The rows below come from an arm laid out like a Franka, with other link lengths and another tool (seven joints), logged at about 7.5 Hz.
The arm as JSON. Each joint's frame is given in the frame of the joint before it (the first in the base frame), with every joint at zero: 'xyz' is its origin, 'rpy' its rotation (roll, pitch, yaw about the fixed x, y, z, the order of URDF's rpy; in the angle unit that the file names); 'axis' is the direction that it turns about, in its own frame. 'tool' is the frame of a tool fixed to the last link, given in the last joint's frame.
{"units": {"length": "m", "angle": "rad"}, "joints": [
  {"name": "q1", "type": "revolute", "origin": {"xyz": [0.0, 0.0, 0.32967], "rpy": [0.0, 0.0, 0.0]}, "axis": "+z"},
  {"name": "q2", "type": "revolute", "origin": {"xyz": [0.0, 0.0, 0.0], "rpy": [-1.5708, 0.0, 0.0]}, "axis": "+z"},
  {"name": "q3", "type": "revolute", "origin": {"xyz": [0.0, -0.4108, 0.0], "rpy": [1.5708, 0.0, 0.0]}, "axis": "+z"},
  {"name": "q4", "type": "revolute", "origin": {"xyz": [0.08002, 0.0, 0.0], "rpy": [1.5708, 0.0, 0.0]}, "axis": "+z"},
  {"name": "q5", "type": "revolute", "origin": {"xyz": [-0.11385, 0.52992, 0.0], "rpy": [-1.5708, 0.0, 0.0]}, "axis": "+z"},
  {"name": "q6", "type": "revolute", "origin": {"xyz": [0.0, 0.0, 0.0], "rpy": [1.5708, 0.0, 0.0]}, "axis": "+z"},
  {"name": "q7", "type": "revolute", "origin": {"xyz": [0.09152, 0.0, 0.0], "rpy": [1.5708, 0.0, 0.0]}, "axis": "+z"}
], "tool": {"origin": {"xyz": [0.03, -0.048, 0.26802], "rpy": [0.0, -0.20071, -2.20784]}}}
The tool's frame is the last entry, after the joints.
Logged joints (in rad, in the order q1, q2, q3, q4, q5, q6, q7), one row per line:
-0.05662, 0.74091, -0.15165, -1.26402, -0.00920, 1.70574, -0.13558
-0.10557, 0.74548, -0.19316, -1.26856, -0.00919, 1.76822, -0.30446
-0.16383, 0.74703, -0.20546, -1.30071, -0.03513, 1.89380, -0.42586
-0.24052, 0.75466, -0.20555, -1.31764, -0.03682, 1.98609, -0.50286
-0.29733, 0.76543, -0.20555, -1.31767, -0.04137, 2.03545, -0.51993
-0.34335, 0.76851, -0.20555, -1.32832, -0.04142, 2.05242, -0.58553
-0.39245, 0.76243, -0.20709, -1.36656, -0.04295, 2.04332, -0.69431
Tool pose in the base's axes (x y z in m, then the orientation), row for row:
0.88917, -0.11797, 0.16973, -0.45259, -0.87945, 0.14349, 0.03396
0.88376, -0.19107, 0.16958, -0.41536, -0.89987, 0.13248, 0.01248
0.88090, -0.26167, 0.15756, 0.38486, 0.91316, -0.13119, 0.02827
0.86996, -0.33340, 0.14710, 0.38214, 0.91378, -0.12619, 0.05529
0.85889, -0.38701, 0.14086, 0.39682, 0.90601, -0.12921, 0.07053
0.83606, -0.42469, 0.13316, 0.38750, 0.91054, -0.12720, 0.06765
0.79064, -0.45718, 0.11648, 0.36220, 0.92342, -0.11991, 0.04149
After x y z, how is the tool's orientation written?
As a quaternion, x y z w.
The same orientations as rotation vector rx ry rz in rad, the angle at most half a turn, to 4 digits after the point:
-1.3919, -2.7047, 0.4413
-1.2946, -2.8048, 0.4129
1.1878, 2.8183, -0.4049
1.1600, 2.7739, -0.3831
1.1936, 2.7252, -0.3887
1.1676, 2.7435, -0.3833
1.1088, 2.8268, -0.3671

